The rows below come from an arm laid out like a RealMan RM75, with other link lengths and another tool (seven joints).
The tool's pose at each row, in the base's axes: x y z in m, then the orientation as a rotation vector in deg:
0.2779, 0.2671, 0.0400, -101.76, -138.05, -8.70
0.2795, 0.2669, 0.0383, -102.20, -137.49, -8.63
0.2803, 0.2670, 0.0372, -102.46, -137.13, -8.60
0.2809, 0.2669, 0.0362, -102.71, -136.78, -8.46
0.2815, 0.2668, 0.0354, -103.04, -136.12, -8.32
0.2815, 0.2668, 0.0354, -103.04, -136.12, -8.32
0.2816, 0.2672, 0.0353, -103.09, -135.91, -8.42
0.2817, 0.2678, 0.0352, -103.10, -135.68, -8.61
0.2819, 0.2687, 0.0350, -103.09, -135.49, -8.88
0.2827, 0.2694, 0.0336, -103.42, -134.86, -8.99
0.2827, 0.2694, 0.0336, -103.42, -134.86, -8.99
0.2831, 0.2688, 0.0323, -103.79, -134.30, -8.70
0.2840, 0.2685, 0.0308, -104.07, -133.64, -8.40
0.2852, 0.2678, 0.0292, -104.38, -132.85, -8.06
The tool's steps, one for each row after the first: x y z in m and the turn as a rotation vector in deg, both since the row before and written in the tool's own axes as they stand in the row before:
-0.0010, 0.0015, 0.0016, 0.11, 0.13, 0.47
-0.0003, 0.0008, 0.0011, 0.07, 0.10, 0.29
-0.0004, 0.0006, 0.0009, 0.13, 0.06, 0.29
-0.0004, 0.0006, 0.0007, 0.23, 0.22, 0.46
0.0000, 0.0000, 0.0000, 0.00, 0.00, 0.00
0.0003, 0.0002, 0.0002, 0.01, 0.15, 0.11
0.0005, 0.0003, 0.0002, -0.01, 0.21, 0.10
0.0008, 0.0004, 0.0003, -0.07, 0.23, 0.06
0.0002, 0.0010, 0.0014, 0.07, 0.29, 0.44
0.0000, 0.0000, 0.0000, 0.00, 0.00, 0.00
-0.0009, 0.0003, 0.0011, 0.25, 0.08, 0.45
-0.0008, 0.0008, 0.0013, 0.33, 0.18, 0.45
-0.0013, 0.0010, 0.0013, 0.39, 0.23, 0.53

